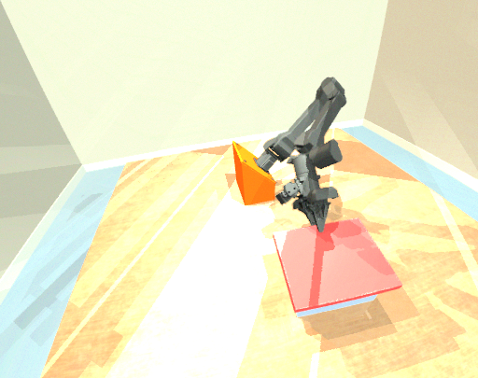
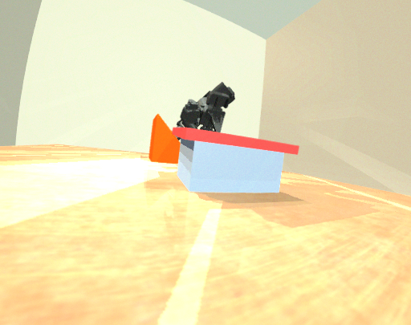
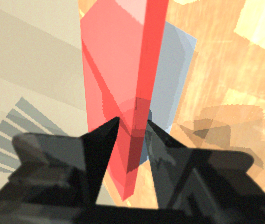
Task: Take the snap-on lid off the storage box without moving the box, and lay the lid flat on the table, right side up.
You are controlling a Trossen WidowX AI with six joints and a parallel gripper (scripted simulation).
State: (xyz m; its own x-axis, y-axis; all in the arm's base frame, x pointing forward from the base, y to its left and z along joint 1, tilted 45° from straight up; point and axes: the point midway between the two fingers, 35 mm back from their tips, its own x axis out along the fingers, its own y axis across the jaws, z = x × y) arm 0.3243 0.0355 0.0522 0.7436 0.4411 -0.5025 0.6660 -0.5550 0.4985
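The red lid is 80 mm ahead of my gripper tip. From my gripper tip the other things lie so: light blue storage box: 80 mm ahead, 60 mm below.
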